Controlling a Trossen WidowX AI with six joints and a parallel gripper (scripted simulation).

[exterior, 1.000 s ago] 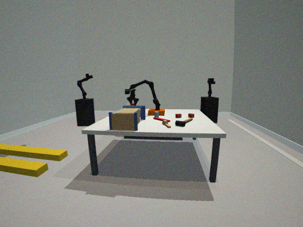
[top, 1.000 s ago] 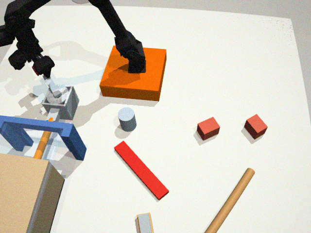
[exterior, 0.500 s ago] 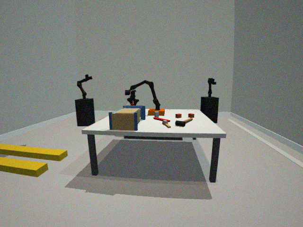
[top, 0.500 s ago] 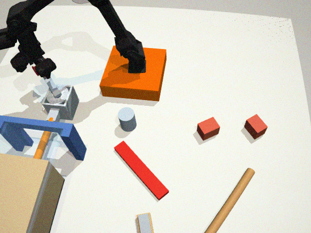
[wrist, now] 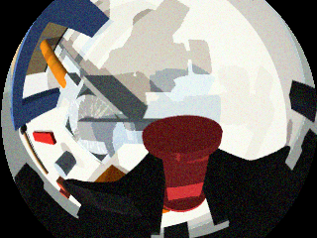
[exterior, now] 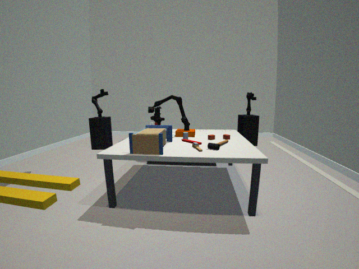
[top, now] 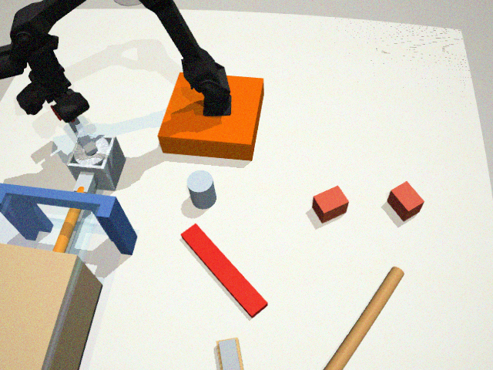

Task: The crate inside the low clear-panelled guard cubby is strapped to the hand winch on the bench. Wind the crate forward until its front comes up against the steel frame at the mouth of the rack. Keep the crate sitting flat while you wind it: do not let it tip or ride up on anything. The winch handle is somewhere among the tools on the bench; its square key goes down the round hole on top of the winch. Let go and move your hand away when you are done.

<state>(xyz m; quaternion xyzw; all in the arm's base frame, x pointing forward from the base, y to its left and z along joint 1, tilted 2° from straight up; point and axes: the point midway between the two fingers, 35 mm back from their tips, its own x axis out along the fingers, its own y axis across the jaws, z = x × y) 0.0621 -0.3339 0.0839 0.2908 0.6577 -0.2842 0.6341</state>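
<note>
Right now the red knob is 2 cm above my gripper tip. From my gripper tip the other things lie so: flat red bar 35 cm to the left, 33 cm ahead, 11 cm below; grey winch 8 cm below, 6 cm ahead, 5 cm to the left; winch handle 3 cm ahead, 2 cm to the left, 1 cm below.
</note>
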